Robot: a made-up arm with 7 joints. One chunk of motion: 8 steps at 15 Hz.
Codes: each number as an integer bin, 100 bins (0 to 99) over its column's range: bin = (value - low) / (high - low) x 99, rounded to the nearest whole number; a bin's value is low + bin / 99 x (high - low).
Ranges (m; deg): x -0.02..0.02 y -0.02..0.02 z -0.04..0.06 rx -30..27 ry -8..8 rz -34..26
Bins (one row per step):
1: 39 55 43 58 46 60
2: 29 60 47 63 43 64
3: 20 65 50 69 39 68
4: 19 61 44 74 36 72
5: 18 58 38 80 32 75
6: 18 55 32 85 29 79
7: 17 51 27 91 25 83
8: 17 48 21 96 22 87
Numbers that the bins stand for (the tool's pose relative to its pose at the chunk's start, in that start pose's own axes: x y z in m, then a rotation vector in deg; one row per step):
1: -0.0042 0.0022 0.0034 3.39 -0.57 2.36
2: -0.0083 0.0042 0.0075 6.27 -1.05 4.79
3: -0.0119 0.0063 0.0105 9.73 -1.70 7.21
4: -0.0123 0.0046 0.0044 12.61 -2.18 9.64
5: -0.0127 0.0034 -0.0016 16.06 -2.83 11.45
6: -0.0127 0.0022 -0.0077 18.94 -3.31 13.88
7: -0.0131 0.0006 -0.0127 22.39 -3.96 16.30
8: -0.0131 -0.0006 -0.0188 25.27 -4.44 18.73

